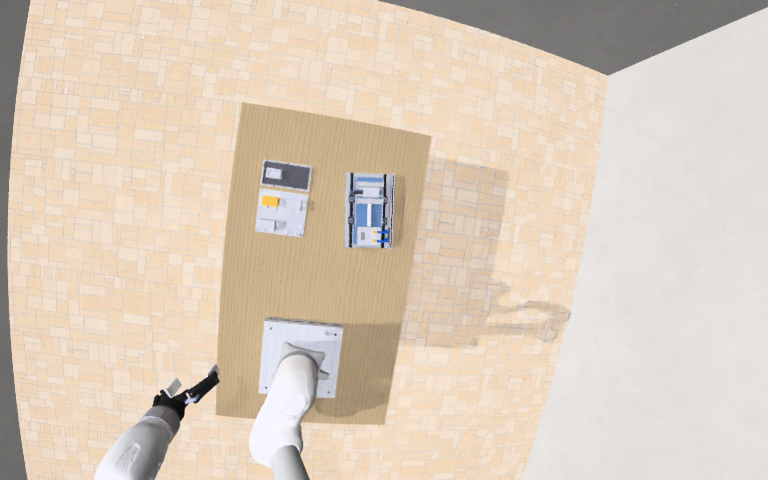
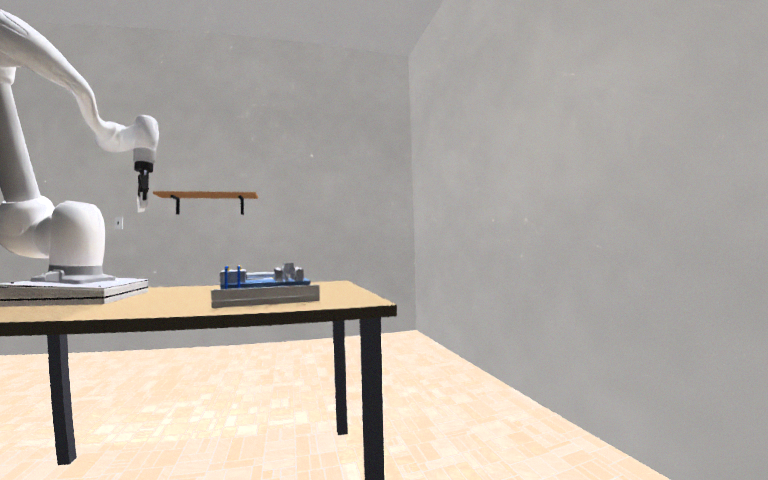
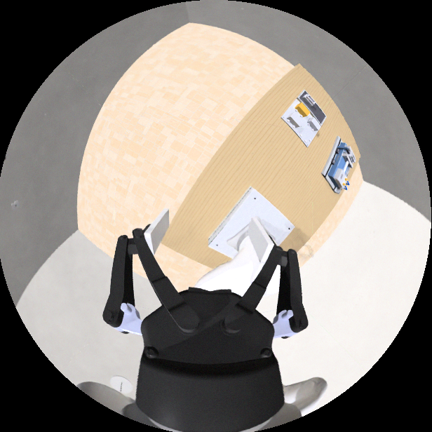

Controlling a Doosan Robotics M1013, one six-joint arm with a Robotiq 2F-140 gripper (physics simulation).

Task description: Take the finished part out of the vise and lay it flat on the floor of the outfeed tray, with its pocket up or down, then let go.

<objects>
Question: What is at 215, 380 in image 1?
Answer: The gripper.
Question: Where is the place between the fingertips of the gripper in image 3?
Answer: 209, 221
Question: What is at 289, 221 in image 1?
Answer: A light plate.
</objects>
